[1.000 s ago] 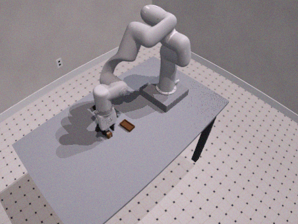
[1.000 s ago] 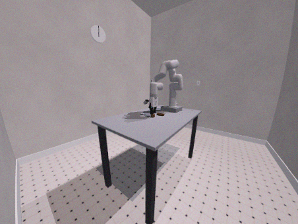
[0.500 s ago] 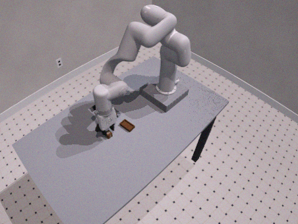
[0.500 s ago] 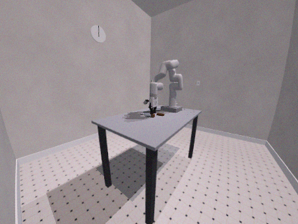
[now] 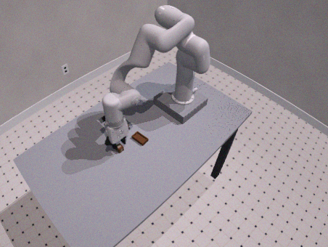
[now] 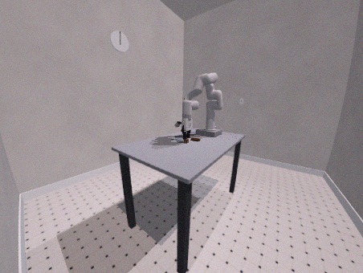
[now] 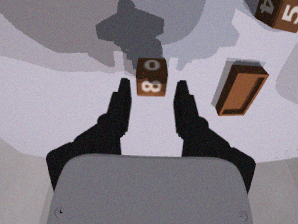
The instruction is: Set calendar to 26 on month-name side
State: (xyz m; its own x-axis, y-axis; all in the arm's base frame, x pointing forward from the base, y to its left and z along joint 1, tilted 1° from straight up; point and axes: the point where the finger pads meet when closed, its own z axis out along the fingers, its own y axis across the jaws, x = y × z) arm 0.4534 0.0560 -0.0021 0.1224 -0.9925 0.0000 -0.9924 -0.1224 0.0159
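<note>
My hand is 40 mm above the brown cube. Also, from my hand: brown wooden tray 120 mm behind, 50 mm below, 10 mm to the left.
</note>
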